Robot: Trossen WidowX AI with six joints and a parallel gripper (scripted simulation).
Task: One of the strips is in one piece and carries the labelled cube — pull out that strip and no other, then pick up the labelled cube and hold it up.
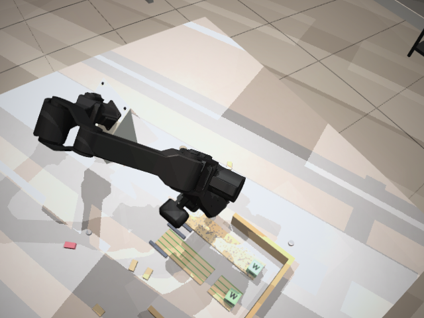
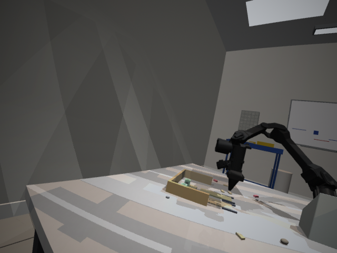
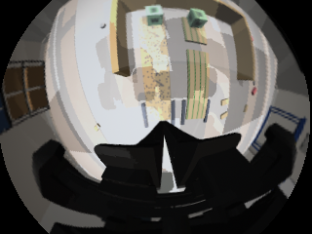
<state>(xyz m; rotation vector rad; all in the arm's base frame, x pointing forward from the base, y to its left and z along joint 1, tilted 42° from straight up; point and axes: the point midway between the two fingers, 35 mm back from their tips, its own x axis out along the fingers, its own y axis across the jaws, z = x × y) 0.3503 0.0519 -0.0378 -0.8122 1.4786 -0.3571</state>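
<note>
The speckled tan strip lies 9 cm ahead of my gripper tip, 7 cm below it and 3 cm to the left of it.
</note>
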